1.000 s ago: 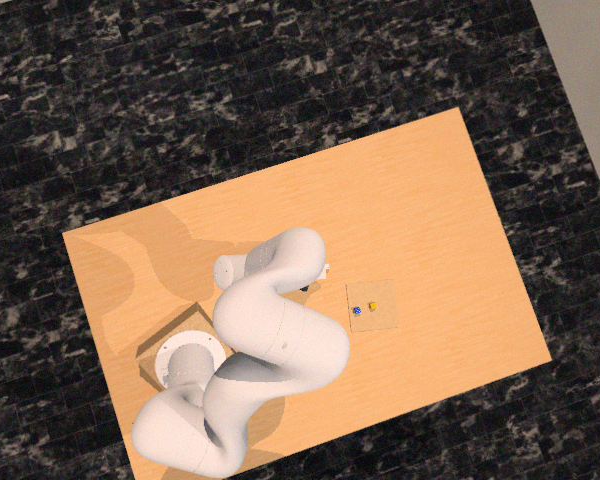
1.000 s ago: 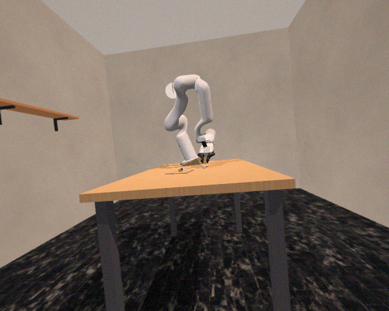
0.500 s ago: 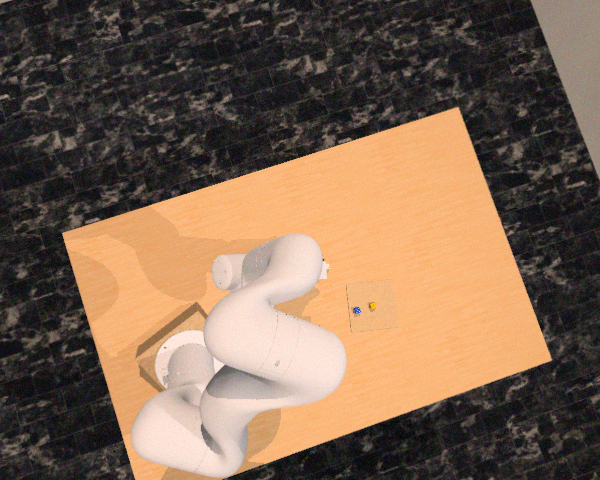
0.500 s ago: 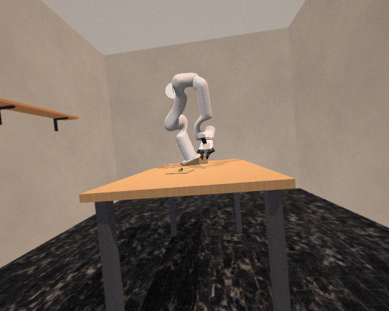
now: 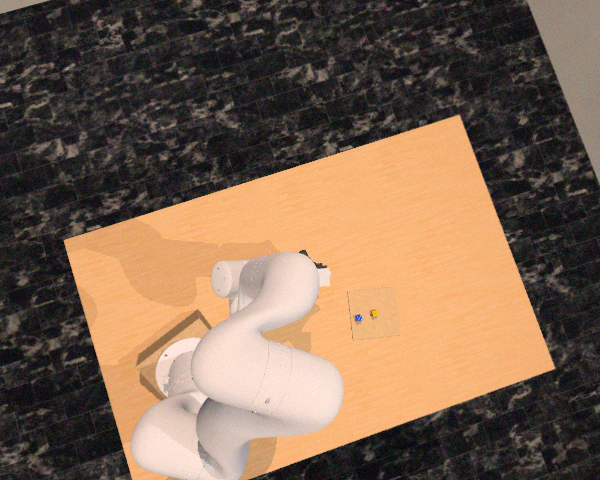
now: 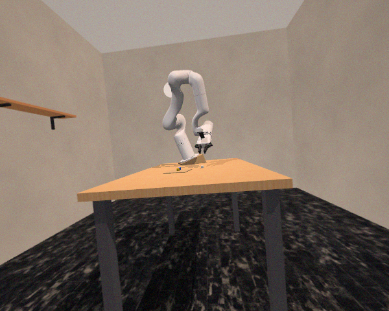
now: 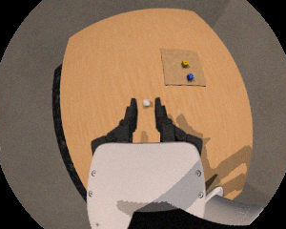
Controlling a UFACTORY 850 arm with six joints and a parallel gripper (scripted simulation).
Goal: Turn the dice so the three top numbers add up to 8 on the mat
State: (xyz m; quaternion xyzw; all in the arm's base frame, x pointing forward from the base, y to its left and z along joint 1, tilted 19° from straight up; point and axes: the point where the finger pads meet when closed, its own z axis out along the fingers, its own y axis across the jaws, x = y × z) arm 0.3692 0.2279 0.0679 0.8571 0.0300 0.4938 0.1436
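Right now the white die is 40 mm ahead of my hand and 110 mm below it. Also, from my hand: tan mat 150 mm ahead, 140 mm to the right, 120 mm below; then blue die 100 mm ahead, 140 mm to the right, 110 mm below; then yellow die 150 mm ahead, 140 mm to the right, 110 mm below.
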